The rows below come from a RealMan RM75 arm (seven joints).
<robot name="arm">
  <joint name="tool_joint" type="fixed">
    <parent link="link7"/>
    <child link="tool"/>
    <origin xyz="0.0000 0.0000 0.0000"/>
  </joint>
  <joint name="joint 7" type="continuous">
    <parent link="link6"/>
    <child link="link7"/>
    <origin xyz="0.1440 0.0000 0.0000" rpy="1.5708 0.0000 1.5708"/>
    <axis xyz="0 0 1"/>
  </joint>
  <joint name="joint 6" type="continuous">
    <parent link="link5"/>
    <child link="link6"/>
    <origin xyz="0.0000 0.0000 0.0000" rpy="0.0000 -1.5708 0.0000"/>
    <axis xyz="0 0 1"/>
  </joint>
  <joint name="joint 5" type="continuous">
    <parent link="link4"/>
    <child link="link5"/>
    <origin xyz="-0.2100 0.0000 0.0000" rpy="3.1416 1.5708 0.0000"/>
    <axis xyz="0 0 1"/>
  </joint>
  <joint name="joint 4" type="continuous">
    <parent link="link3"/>
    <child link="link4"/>
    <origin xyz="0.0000 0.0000 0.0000" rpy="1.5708 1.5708 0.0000"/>
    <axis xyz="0 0 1"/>
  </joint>
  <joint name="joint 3" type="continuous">
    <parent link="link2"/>
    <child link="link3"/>
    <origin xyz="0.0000 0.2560 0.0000" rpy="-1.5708 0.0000 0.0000"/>
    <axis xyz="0 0 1"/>
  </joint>
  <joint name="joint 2" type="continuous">
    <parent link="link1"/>
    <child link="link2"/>
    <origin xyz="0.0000 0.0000 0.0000" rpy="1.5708 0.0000 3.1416"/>
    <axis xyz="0 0 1"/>
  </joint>
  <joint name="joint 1" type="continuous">
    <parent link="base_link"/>
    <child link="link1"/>
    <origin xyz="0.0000 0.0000 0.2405"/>
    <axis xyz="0 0 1"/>
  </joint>
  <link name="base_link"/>
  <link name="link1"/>
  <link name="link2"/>
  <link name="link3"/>
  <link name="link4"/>
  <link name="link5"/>
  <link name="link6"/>
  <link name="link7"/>
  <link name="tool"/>
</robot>
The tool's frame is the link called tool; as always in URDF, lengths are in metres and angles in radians. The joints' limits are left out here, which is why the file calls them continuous.
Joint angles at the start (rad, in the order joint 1, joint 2, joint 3, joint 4, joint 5, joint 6, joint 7):
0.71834 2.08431 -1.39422 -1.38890 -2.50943 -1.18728 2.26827
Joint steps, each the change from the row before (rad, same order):
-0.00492 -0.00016 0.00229 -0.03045 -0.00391 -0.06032 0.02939
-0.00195 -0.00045 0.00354 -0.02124 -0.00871 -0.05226 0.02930
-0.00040 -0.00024 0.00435 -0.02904 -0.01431 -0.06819 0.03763
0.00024 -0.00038 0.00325 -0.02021 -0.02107 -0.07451 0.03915
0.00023 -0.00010 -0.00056 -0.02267 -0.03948 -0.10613 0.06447
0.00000 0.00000 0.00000 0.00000 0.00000 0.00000 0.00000
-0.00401 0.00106 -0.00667 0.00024 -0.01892 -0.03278 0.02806
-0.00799 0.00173 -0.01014 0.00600 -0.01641 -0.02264 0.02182
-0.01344 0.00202 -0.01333 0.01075 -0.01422 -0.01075 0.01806
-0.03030 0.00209 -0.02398 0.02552 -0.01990 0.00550 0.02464
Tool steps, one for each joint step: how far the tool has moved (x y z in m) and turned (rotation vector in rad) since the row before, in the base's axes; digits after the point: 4 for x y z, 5 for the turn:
-0.0001 -0.0069 0.0017 -0.02777 -0.00535 -0.02845
0.0011 -0.0053 0.0017 -0.02115 -0.00870 -0.03192
0.0008 -0.0068 0.0027 -0.02413 -0.01520 -0.03934
0.0040 -0.0071 0.0019 -0.02784 -0.02659 -0.05223
0.0078 -0.0103 0.0024 -0.03332 -0.04812 -0.08957
0.0000 0.0000 0.0000 0.00000 0.00000 0.00000
0.0056 -0.0040 -0.0009 -0.01077 -0.02224 -0.04353
0.0069 -0.0039 -0.0023 -0.01114 -0.02110 -0.04022
0.0084 -0.0037 -0.0033 -0.00879 -0.01850 -0.03859
0.0165 -0.0051 -0.0062 -0.00480 -0.02414 -0.06007

